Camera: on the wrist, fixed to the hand. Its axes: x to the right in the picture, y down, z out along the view.
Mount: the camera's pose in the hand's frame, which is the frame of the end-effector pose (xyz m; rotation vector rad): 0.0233 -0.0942 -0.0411 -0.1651 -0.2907 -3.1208
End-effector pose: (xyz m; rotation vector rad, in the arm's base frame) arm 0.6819 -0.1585 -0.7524 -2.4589 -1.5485 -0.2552
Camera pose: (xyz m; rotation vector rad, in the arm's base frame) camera 0.6057 -0.1104 -0.6978 -1.4399 2.3731 0.1744
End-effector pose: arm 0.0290 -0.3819 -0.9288 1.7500 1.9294 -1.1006
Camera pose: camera -0.0540 -0.3323 -0.8869 1.9046 -1.6415 0.4731
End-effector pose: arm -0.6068 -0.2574 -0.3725 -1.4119 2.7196 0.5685
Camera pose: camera -0.5397 -0.3385 -0.3674 -2.3339 -1.2597 0.2073
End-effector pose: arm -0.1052 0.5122 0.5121 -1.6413 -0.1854 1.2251
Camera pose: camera -0.0227 0.5440 0.5694 0.2354 -1.8528 -1.1136
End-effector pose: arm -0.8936 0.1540 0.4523 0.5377 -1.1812 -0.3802
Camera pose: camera -0.8473 0.0726 0.4040 -1.3518 -0.5102 2.2994
